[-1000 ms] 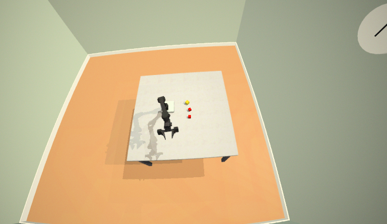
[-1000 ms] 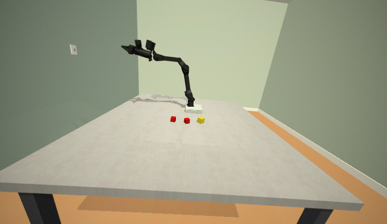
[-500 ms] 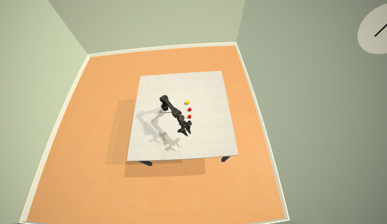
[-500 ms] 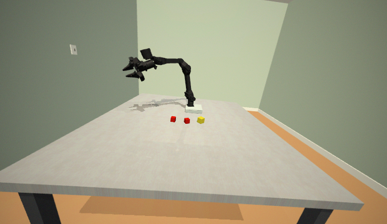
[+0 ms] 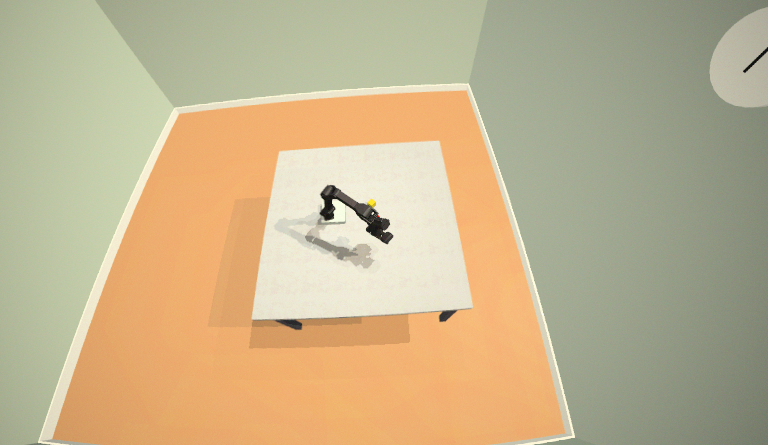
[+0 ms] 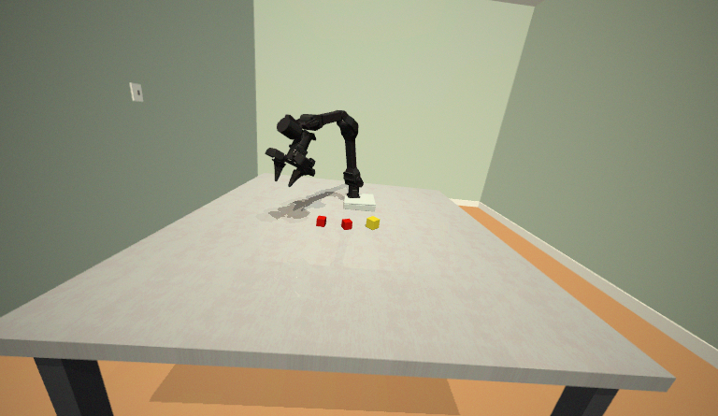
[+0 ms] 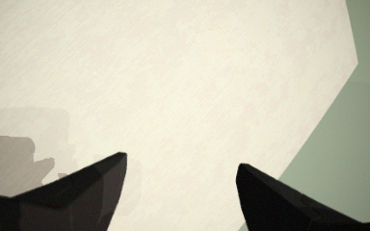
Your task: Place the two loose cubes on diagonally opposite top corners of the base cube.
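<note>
Now: gripper tip 37 cm to the right of the yellow base cube and 15 cm above it.
</note>
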